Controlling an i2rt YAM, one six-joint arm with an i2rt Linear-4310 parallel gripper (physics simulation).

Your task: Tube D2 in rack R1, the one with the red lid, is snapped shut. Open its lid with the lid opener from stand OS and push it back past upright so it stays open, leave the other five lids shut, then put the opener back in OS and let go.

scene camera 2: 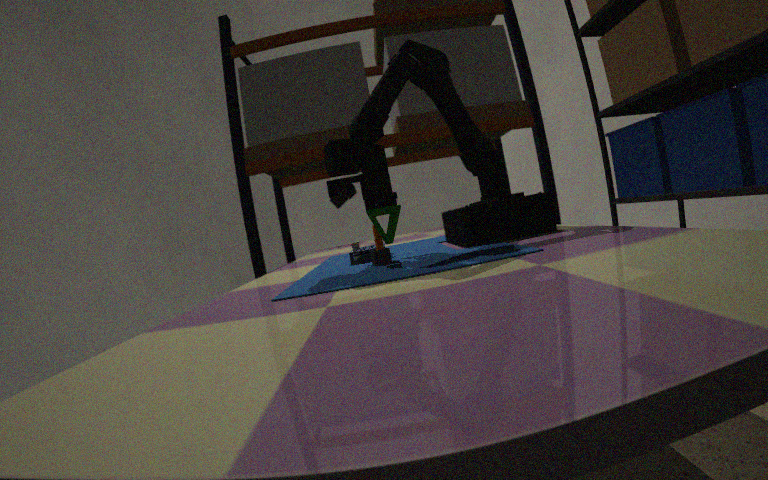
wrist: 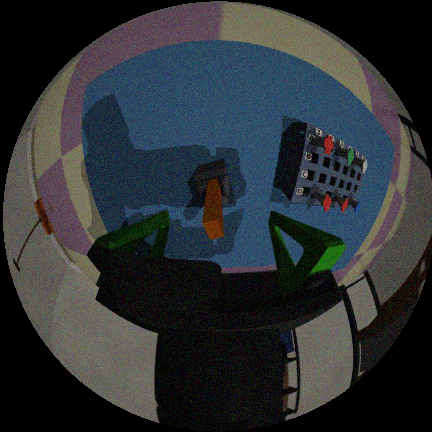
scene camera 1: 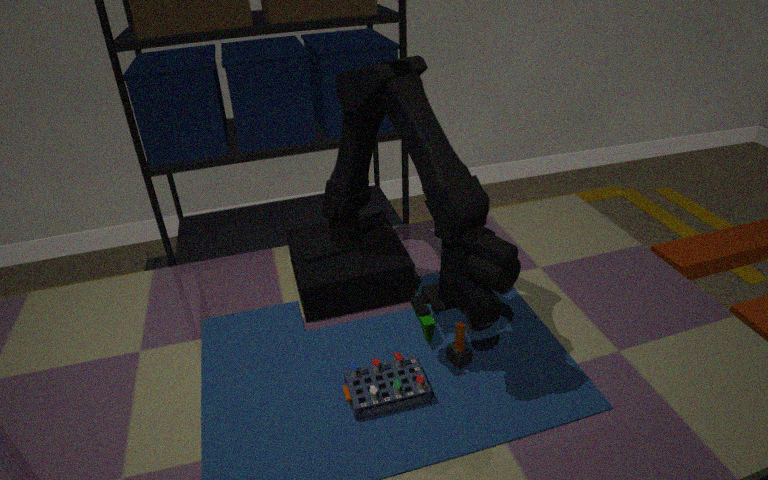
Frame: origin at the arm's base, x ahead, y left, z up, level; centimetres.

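Where they show: gripper, between the fingertips: [scene camera 2: 388, 242] [wrist: 218, 216] [scene camera 1: 453, 335]; arm's base, origin of its link: [scene camera 2: 494, 202] [scene camera 1: 346, 243].
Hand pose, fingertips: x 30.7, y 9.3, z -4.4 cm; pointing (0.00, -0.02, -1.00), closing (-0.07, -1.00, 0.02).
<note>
Things, the pixels of their top centre, and the offset from my fingertips. "*": a spot on its surface instead. Level surfaces: height alone.
- orange lid opener, centre of its top: [wrist: 212, 228] [scene camera 1: 461, 324] [scene camera 2: 375, 225] dy +0.3, dx +2.1, dz +4.1 cm
- Rack R1, centre of its top: [wrist: 352, 183] [scene camera 1: 383, 372] [scene camera 2: 366, 239] dy -14.8, dx +3.7, dz +0.7 cm
- blue mat, height of its surface: dz -4.4 cm
- orange piece, a spot on its surface: [scene camera 1: 347, 393] * dy -21.1, dx +3.2, dz -2.1 cm
The orange lid opener [scene camera 1: 460, 335] [scene camera 2: 378, 237] [wrist: 213, 200] stands upright in its dark stand OS [scene camera 1: 459, 357] [scene camera 2: 381, 258] [wrist: 202, 172]. My gripper [scene camera 2: 388, 241] [wrist: 218, 216] is open and empty; its green fingertips are spread to either side of the opener's top in the wrist view, with room on both sides. Rack R1 [scene camera 1: 394, 407] [wrist: 292, 162] holds tubes with red, green, white and blue lids. The red lid in row D nearer the stand [scene camera 1: 398, 356] [wrist: 327, 203] appears to be D2. Whether each lid is shut is too small to tell.
The rack and stand are on a blue mat [scene camera 1: 271, 396] [wrist: 165, 75] on a checkered surface. An orange piece [scene camera 1: 347, 393] is at the rack's left end. The arm's base [scene camera 1: 356, 283] [scene camera 2: 498, 220] is behind the mat. Shelves with blue bins [scene camera 1: 271, 101] stand farther back.
</note>
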